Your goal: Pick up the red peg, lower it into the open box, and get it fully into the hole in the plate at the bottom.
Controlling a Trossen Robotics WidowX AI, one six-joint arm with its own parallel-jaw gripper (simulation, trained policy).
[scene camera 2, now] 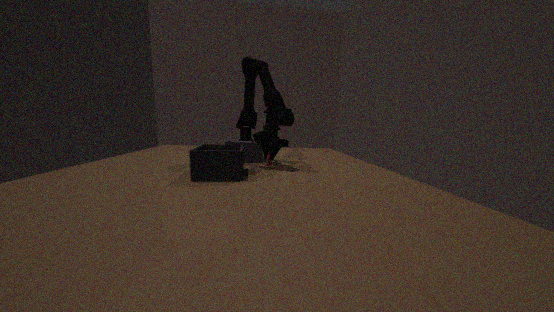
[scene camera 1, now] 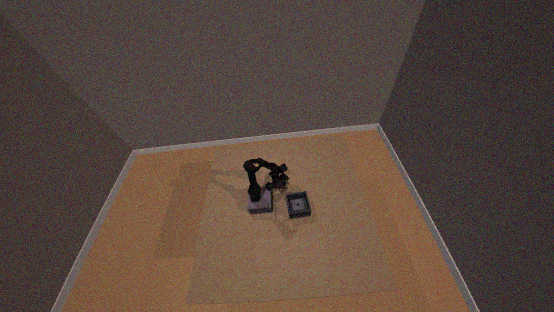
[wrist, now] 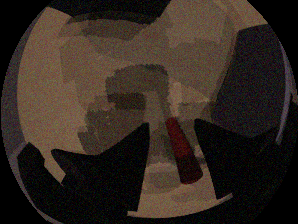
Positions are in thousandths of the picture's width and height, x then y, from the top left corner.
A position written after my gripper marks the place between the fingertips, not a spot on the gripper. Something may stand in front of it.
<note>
In view: my gripper (wrist: 579, 560) and a dark box (scene camera 2: 376, 521).
</note>
